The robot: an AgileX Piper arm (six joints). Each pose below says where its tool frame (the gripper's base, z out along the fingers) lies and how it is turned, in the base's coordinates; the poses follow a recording.
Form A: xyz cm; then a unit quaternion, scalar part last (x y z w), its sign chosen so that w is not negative.
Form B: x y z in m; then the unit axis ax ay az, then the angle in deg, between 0 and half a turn. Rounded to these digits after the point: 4 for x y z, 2 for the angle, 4 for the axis.
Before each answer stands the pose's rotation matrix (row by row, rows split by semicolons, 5 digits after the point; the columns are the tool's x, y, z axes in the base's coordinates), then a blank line. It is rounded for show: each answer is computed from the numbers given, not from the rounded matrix.
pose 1, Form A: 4.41 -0.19 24.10 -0.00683 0.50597 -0.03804 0.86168
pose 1, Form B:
0.48509 0.05865 0.87250; -0.07247 0.99701 -0.02672; -0.87146 -0.05027 0.48789

0.0441 -0.0019 0.2410 -0.0135 0.9971 -0.0750 60.99
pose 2, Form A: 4.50 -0.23 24.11 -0.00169 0.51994 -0.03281 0.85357
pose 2, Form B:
0.45717 0.05425 0.88772; -0.05777 0.99784 -0.03123; -0.88750 -0.03700 0.45932

0.0450 -0.0023 0.2411 -0.0032 0.9980 -0.0630 62.80
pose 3, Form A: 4.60 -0.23 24.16 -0.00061 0.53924 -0.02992 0.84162
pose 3, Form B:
0.41665 0.04970 0.90771; -0.05102 0.99821 -0.03124; -0.90763 -0.03329 0.41844

0.0460 -0.0023 0.2416 -0.0011 0.9985 -0.0554 65.38
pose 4, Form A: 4.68 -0.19 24.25 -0.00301 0.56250 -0.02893 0.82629
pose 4, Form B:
0.36552 0.04442 0.92974; -0.05120 0.99831 -0.02757; -0.92940 -0.03752 0.36717

0.0468 -0.0019 0.2425 -0.0053 0.9987 -0.0514 68.56
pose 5, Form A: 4.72 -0.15 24.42 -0.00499 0.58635 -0.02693 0.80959
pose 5, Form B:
0.31093 0.03775 0.94968; -0.04946 0.99850 -0.02350; -0.94914 -0.03966 0.31233

0.0472 -0.0015 0.2442 -0.0085 0.9989 -0.0459 71.89
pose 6, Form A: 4.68 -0.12 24.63 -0.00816 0.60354 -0.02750 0.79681
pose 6, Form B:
0.26996 0.03398 0.96227; -0.05367 0.99835 -0.02019; -0.96137 -0.04620 0.27134

0.0468 -0.0012 0.2463 -0.0135 0.9989 -0.0455 74.35
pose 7, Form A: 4.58 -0.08 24.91 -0.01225 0.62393 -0.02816 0.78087
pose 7, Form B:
0.21983 0.02869 0.97512; -0.05927 0.99811 -0.01601; -0.97374 -0.05427 0.22111

0.0458 -0.0008 0.2491 -0.0196 0.9988 -0.0451 77.32
